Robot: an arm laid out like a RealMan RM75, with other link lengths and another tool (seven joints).
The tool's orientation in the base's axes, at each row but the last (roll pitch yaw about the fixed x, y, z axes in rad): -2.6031 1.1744 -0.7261; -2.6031 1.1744 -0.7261; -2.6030 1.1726 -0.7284; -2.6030 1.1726 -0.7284; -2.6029 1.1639 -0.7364; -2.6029 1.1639 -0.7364; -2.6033 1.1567 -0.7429; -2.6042 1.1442 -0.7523
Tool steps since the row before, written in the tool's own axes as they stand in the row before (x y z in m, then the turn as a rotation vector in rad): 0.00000 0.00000 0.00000 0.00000 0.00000 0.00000; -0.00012 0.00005 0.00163 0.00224 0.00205 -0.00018; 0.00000 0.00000 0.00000 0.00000 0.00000 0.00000; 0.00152 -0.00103 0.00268 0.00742 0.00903 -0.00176; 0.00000 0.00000 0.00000 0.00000 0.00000 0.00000; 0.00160 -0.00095 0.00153 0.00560 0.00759 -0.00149; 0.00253 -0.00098 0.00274 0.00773 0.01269 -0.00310; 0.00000 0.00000 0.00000 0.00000 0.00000 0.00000
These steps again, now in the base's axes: 0.00000 0.00000 0.00000 0.00000 0.00000 0.00000; -0.00049 0.00150 -0.00044 -0.00120 -0.00141 -0.00241; 0.00000 0.00000 0.00000 0.00000 0.00000 0.00000; 0.00072 0.00238 -0.00209 -0.00576 -0.00646 -0.00805; 0.00000 0.00000 0.00000 0.00000 0.00000 0.00000; 0.00098 0.00127 -0.00180 -0.00503 -0.00527 -0.00618; 0.00102 0.00211 -0.00306 -0.00875 -0.00892 -0.00862; 0.00000 0.00000 0.00000 0.00000 0.00000 0.00000
